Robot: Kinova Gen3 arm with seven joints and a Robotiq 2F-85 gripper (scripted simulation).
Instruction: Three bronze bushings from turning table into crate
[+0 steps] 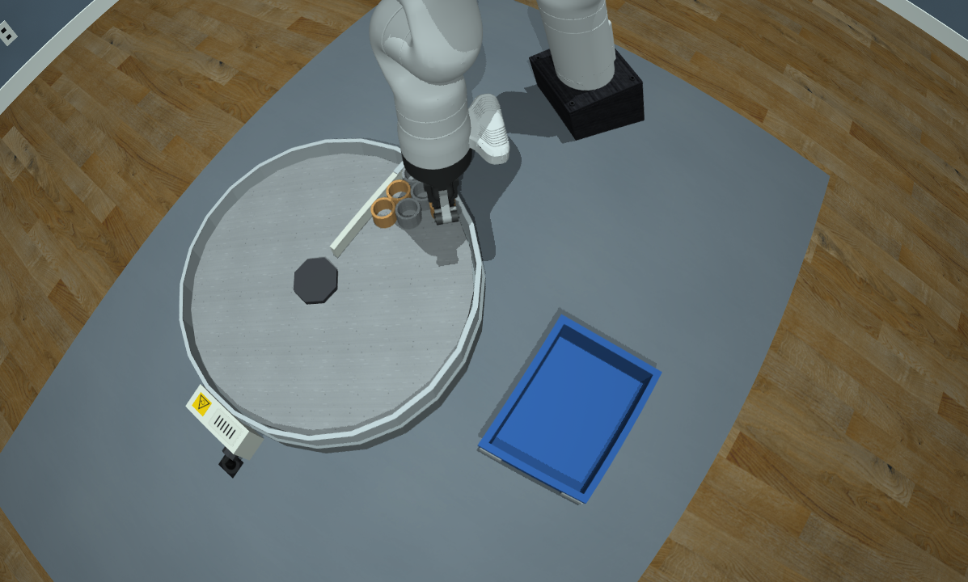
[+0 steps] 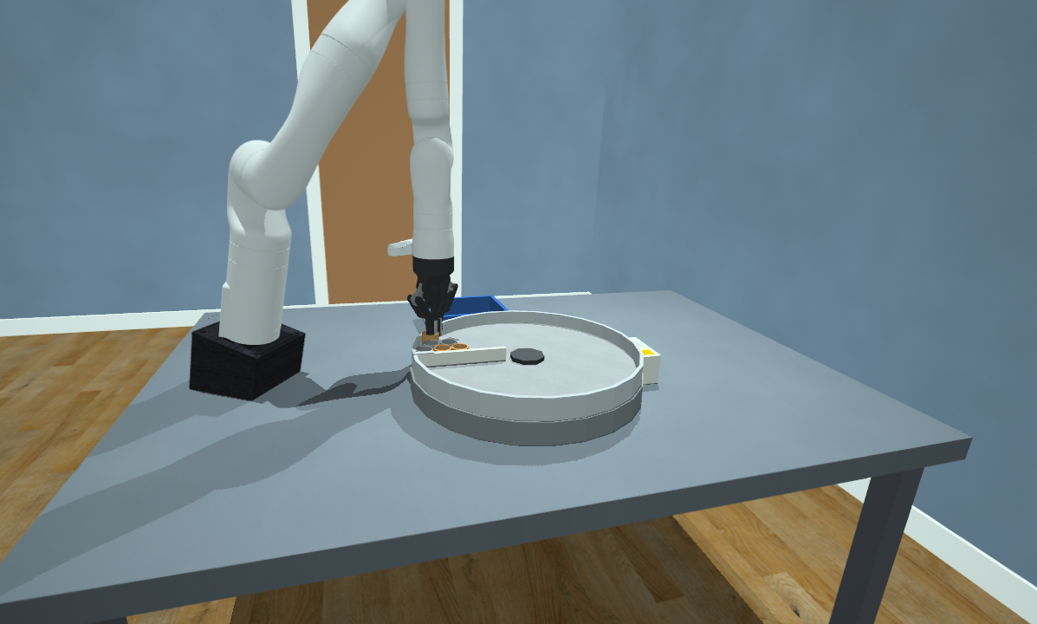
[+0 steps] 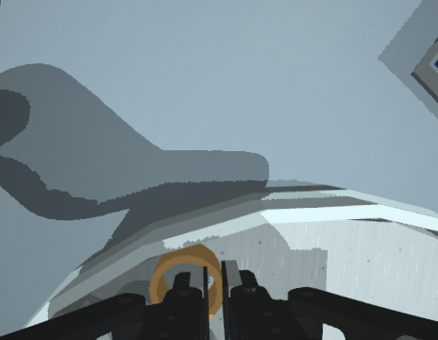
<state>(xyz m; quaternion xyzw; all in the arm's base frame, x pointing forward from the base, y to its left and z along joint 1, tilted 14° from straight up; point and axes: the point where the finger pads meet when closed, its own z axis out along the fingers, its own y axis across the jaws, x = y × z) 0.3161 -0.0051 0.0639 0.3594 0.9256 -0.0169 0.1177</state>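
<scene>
The blue crate is 100 mm ahead of my hand, 270 mm to the left of it and 70 mm below it. The rest, counted from my hand: turning table: 160 mm ahead, 80 mm to the right, 40 mm below.
</scene>
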